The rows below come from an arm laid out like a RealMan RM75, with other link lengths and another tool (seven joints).
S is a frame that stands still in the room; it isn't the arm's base.
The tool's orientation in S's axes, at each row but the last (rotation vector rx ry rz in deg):
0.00, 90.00, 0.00
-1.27, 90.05, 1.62
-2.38, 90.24, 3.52
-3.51, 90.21, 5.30
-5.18, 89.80, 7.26
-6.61, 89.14, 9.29
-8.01, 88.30, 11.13
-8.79, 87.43, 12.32
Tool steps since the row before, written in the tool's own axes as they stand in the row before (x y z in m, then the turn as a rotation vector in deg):
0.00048, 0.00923, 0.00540, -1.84, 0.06, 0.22
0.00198, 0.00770, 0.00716, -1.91, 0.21, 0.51
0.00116, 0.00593, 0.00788, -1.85, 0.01, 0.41
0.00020, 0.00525, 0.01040, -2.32, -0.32, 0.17
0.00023, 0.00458, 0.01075, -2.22, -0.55, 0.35
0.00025, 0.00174, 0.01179, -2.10, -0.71, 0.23
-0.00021, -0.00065, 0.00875, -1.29, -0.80, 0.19
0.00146, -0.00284, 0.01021, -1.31, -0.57, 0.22
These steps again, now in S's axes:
0.00540, 0.00923, -0.00048, 0.22, 0.06, 1.84
0.00691, 0.00793, -0.00196, 0.51, 0.22, 1.91
0.00747, 0.00645, -0.00112, 0.42, 0.01, 1.85
0.00984, 0.00624, -0.00014, 0.21, -0.35, 2.31
0.01002, 0.00602, -0.00010, 0.42, -0.55, 2.21
0.01130, 0.00379, -0.00005, 0.34, -0.72, 2.08
0.00868, 0.00121, 0.00042, 0.33, -0.79, 1.27
0.01063, -0.00032, -0.00114, 0.31, -0.56, 1.30

